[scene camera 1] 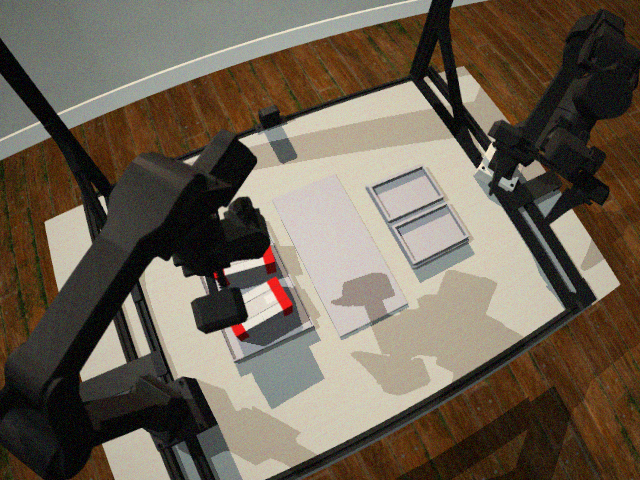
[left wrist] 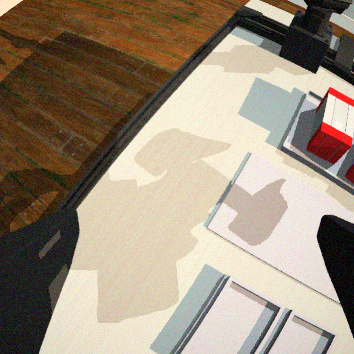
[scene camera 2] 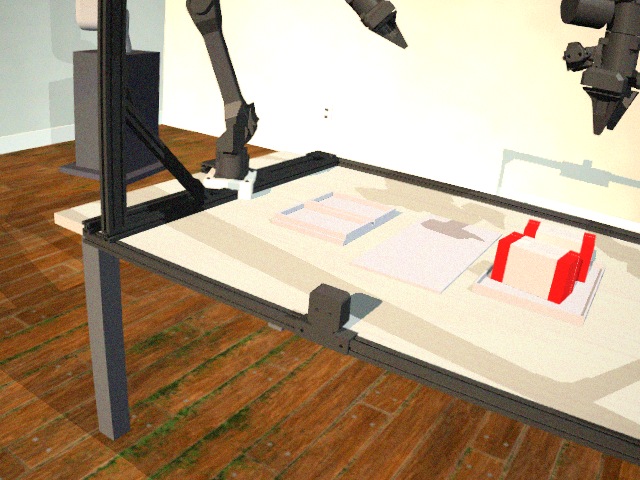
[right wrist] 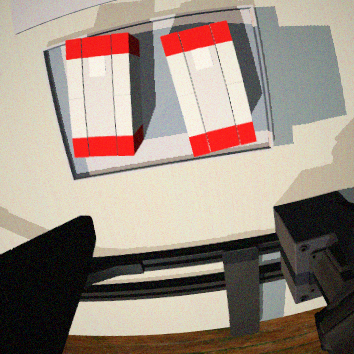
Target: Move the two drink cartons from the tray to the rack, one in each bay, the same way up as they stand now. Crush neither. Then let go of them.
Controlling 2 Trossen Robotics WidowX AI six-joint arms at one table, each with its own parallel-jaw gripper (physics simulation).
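Frame: origin at the left arm's base, x ahead, y left, z up, level; millimetres.
Where they show: left gripper, between the fingertips: (scene camera 1: 516, 211) (left wrist: 203, 225) (scene camera 2: 403, 46); right gripper, between the fingertips: (scene camera 1: 217, 276) (scene camera 2: 603, 132) (right wrist: 218, 222); left arm's base, origin of its link: (scene camera 2: 230, 175); right arm's base, origin of its link: (scene camera 1: 170, 413) (left wrist: 312, 25) (right wrist: 332, 265).
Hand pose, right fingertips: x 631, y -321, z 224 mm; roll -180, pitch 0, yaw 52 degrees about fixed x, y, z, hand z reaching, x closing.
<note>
Things, the pixels of their top centre, and the offset from my right fingertips. "spot": a spot on its surface instead.
- tray, centre of its top: (right wrist: 154, 93) (scene camera 2: 545, 272) (scene camera 1: 248, 286) (left wrist: 350, 146) 51 mm back, 16 mm right, 244 mm down
- rack, centre of its top: (scene camera 2: 338, 210) (scene camera 1: 418, 210) 401 mm back, 197 mm left, 240 mm down
- small black box, a spot on its surface: (scene camera 2: 329, 307) (scene camera 1: 264, 111) spot: 419 mm back, 241 mm right, 221 mm down
Two white cartons with red ends lie side by side in the tray (scene camera 1: 273, 347) (scene camera 2: 527, 304) (right wrist: 175, 162). One carton (right wrist: 100, 95) (scene camera 2: 532, 260) is nearly square to the tray; the other carton (right wrist: 210, 87) (scene camera 1: 266, 307) (left wrist: 337, 115) sits at a slant, with a gap between them. The rack (scene camera 1: 418, 212) (scene camera 2: 310, 231) has two empty bays. My right gripper (scene camera 2: 605, 129) is open and empty, pointing down high above the tray area; its arm partly hides the cartons in scene camera 1. My left gripper (left wrist: 203, 225) is open and empty, high up on the rack side.
A flat pale panel (scene camera 1: 330, 232) (scene camera 2: 408, 258) lies between the tray and the rack. A small black box (scene camera 1: 268, 116) (scene camera 2: 329, 307) stands on the table's edge rail. Dark frame posts rise at the table's sides. Arm shadows fall across the table and the panel.
</note>
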